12 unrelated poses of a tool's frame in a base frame.
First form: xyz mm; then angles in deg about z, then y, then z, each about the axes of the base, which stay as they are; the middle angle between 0 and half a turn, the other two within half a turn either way.
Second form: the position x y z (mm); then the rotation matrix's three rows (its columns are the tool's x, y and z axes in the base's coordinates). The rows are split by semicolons. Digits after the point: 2 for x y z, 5 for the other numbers.
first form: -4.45, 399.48, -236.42, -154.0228, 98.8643, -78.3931
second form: -4.45, 399.48, -236.42; -0.40119, -0.89417, 0.19879; -0.22382, -0.11475, -0.96785; 0.88823, -0.43278, -0.15409
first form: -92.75, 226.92, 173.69, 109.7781, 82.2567, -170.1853
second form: -92.75, 226.92, 173.69; 0.20533, 0.06725, -0.97638; -0.91947, 0.35504, -0.16891; 0.33529, 0.93243, 0.13474
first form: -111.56, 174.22, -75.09, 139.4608, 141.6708, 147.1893
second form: -111.56, 174.22, -75.09; -0.85325, -0.01674, -0.52124; -0.22324, 0.91500, 0.33605; 0.47131, 0.40310, -0.78446
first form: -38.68, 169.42, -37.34, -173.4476, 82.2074, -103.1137
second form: -38.68, 169.42, -37.34; -0.08057, -0.97107, -0.22479; 0.15708, 0.21033, -0.96493; 0.98429, -0.11306, 0.13559
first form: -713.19, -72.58, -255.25, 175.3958, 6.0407, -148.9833
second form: -713.19, -72.58, -255.25; 0.89087, -0.44521, -0.09019; 0.44198, 0.89539, -0.05423; 0.10490, 0.00845, 0.99445
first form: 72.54, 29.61, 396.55, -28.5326, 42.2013, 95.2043
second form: 72.54, 29.61, 396.55; 0.41666, -0.90702, -0.06093; 0.69146, 0.27270, 0.66897; -0.59015, -0.32086, 0.74079
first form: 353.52, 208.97, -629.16, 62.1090, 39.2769, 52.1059
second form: 353.52, 208.97, -629.16; -0.47507, -0.78938, 0.38883; 0.82862, -0.25260, 0.49958; -0.29614, 0.55953, 0.77410
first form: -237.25, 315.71, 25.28, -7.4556, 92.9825, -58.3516
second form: -237.25, 315.71, 25.28; -0.13753, 0.84054, 0.52399; -0.02417, 0.52602, -0.85013; -0.99020, -0.12958, -0.05203
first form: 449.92, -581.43, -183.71, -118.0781, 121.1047, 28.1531
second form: 449.92, -581.43, -183.71; 0.63068, -0.17980, 0.75492; -0.66319, -0.63005, 0.40399; 0.40300, -0.75545, -0.51660
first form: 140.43, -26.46, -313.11, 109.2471, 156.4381, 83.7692
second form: 140.43, -26.46, -313.11; -0.90573, 0.42162, 0.04339; 0.40284, 0.82450, 0.39738; 0.13177, 0.37740, -0.91663
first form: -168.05, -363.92, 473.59, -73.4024, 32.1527, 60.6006
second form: -168.05, -363.92, 473.59; 0.95364, 0.14943, 0.26124; -0.25975, 0.84709, 0.46364; -0.15202, -0.51000, 0.84663
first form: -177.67, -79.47, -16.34, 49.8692, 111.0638, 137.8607
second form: -177.67, -79.47, -16.34; -0.34121, -0.63621, -0.69197; -0.72237, -0.29356, 0.62610; -0.60147, 0.71349, -0.35941
